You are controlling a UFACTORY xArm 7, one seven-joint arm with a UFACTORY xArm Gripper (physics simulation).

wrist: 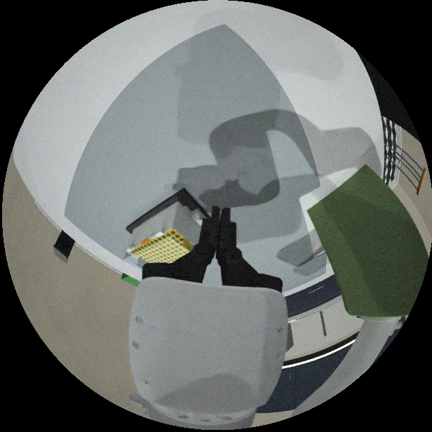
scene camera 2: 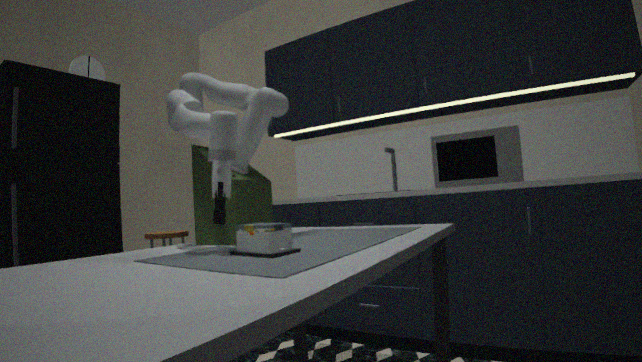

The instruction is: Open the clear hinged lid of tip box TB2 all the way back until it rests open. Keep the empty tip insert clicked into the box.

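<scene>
The tip box TB2 is a pale box on a black base. Its clear lid appears down over the top in the scene view; its hinge is hard to make out. The yellow tip insert with rows of holes sits in the top of the box. My gripper is shut and empty. Its black fingers point down, left of the box in the scene view and right of it in the wrist view. The fingertips are a little above the box's top level, and the fingers hide part of its near side.
The box stands on a grey mat on the white table. A green block-shaped stand rises behind the gripper, by the arm's base. A chair is beyond the table.
</scene>
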